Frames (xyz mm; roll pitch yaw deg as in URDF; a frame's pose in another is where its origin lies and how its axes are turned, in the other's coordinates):
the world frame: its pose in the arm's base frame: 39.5 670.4 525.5 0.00 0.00 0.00
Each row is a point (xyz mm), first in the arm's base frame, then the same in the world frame.
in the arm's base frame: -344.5 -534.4 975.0
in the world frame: -384.0 -1204.8 449.5
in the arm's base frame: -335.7 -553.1 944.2
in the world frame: -375.2 -1223.5 418.7
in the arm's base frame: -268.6 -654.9 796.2
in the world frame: -308.1 -1325.3 270.7
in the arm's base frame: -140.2 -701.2 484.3
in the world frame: -179.7 -1371.6 -41.2
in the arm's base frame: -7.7 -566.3 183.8
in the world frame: -47.2 -1236.7 -341.7
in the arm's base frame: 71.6 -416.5 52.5
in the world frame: 32.1 -1086.9 -473.0
